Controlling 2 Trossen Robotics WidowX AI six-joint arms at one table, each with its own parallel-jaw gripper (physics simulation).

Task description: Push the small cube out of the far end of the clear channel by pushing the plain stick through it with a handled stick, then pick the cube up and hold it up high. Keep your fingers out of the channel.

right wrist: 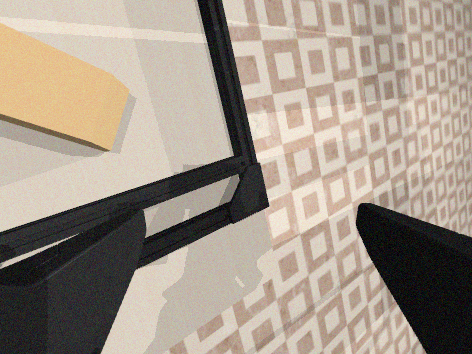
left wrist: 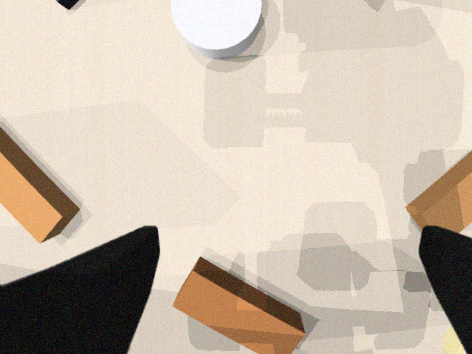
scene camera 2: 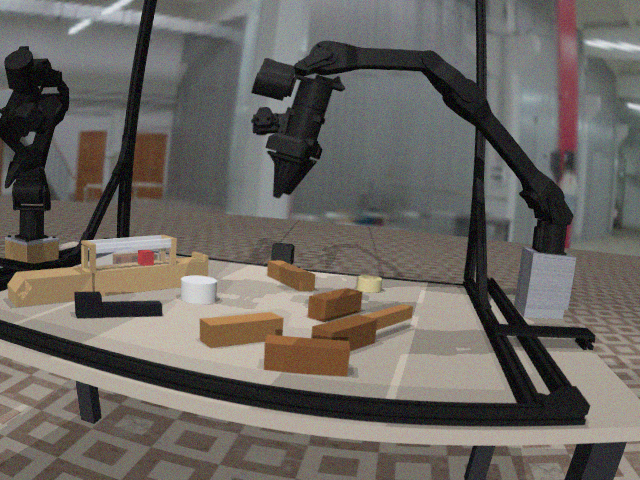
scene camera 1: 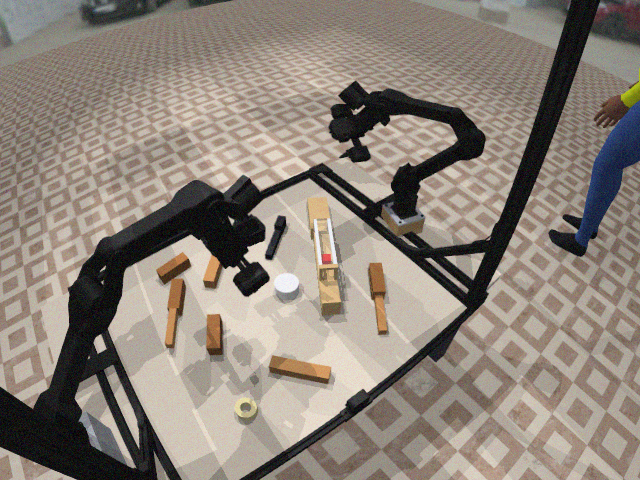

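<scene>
The clear channel (scene camera 1: 316, 240) (scene camera 2: 128, 244) sits on a long tan base (scene camera 1: 330, 297) (scene camera 2: 142, 278) (right wrist: 87, 102) in the middle of the table. The small red cube (scene camera 1: 326, 258) (scene camera 2: 146, 257) lies inside it, near the end closer to scene camera 1. The plain brown stick (scene camera 1: 324, 238) (scene camera 2: 124, 257) lies in the channel behind the cube. One brown handled stick (scene camera 1: 378, 295) lies right of the channel, another (scene camera 1: 174, 307) at the left. My left gripper (scene camera 1: 249, 278) (scene camera 2: 287, 183) is open and empty, high over the table left of a white cylinder. My right gripper (scene camera 1: 355, 153) (right wrist: 251, 216) is open and empty, above the table's far corner.
A white cylinder (scene camera 1: 287, 286) (scene camera 2: 199, 289) (left wrist: 217, 24) stands left of the channel. A black handled stick (scene camera 1: 275, 236) (scene camera 2: 118, 309) lies behind it. Several brown blocks (scene camera 1: 300, 369) (scene camera 1: 214, 333) (left wrist: 238, 309) and a yellow ring (scene camera 1: 246, 408) (scene camera 2: 370, 284) are scattered. A black frame (scene camera 1: 347, 190) (right wrist: 224, 88) borders the table.
</scene>
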